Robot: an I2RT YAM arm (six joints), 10 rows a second.
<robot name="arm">
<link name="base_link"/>
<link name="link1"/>
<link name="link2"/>
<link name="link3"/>
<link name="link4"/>
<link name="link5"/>
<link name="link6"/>
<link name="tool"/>
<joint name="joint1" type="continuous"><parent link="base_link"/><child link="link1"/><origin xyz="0 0 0.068" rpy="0 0 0"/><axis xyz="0 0 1"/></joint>
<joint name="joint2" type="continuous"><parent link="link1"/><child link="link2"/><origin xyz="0.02 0.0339 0.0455" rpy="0 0 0"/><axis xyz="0 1 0"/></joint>
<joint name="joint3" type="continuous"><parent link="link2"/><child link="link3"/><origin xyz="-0.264 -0.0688 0" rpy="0 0 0"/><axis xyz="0 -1 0"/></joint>
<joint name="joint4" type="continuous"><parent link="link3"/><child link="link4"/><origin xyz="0.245 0.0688 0.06" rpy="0 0 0"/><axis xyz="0 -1 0"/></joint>
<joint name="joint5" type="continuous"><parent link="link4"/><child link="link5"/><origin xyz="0.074 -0.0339 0.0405" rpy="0 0 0"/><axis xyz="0 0 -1"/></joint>
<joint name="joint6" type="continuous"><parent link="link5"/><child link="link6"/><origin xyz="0.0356 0 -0.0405" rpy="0 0 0"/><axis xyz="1 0 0"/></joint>
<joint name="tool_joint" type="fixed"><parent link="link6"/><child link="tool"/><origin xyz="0 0 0" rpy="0 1.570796 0"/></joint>
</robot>
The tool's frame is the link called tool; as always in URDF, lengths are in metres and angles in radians. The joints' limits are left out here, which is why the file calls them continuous.
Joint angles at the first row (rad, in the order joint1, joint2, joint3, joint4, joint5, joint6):
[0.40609, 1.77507, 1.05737, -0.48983, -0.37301, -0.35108]
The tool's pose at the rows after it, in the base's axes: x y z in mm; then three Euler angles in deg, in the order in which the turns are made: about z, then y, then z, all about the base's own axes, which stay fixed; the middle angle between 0 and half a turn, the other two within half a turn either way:
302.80 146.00 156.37 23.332 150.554 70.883
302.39 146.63 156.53 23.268 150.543 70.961
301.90 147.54 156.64 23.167 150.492 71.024
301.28 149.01 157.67 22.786 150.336 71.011
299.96 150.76 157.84 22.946 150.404 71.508
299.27 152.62 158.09 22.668 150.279 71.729
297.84 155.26 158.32 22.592 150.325 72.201
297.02 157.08 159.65 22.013 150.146 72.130
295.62 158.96 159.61 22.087 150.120 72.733
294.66 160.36 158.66 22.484 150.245 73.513
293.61 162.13 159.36 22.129 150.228 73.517
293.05 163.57 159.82 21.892 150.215 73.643
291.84 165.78 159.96 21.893 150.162 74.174
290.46 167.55 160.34 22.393 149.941 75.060
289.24 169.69 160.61 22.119 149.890 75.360
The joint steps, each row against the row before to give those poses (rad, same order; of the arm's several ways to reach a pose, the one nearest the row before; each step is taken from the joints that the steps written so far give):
[0.00490, -0.00060, 0.00104, 0.00049, 0.00314, 0.00125]
[0.00222, -0.00076, -0.00029, 0.00000, 0.00018, -0.00020]
[0.00308, -0.00074, -0.00067, 0.00134, 0.00010, 0.00047]
[0.00474, -0.00263, 0.00067, 0.00063, -0.00006, -0.00091]
[0.00637, -0.00121, -0.00044, -0.00254, -0.00003, 0.00015]
[0.00582, -0.00031, 0.00027, 0.00184, -0.00078, -0.00227]
[0.00901, -0.00056, 0.00045, -0.00135, 0.00083, -0.00078]
[0.00600, -0.00337, 0.00090, 0.00079, 0.00053, -0.00200]
[0.00669, -0.00082, -0.00109, -0.00075, -0.00171, -0.00240]
[0.00484, 0.00249, -0.00040, -0.00200, -0.00172, -0.00246]
[0.00633, -0.00226, 0.00001, 0.00023, 0.00207, 0.00015]
[0.00466, -0.00040, 0.00140, -0.00074, 0.00075, -0.00162]
[0.00738, -0.00011, 0.00041, -0.00047, -0.00132, -0.00160]
[0.00598, -0.00147, -0.00036, -0.00153, -0.00609, 0.00035]
[0.00737, -0.00082, -0.00005, 0.00071, 0.00017, -0.00239]

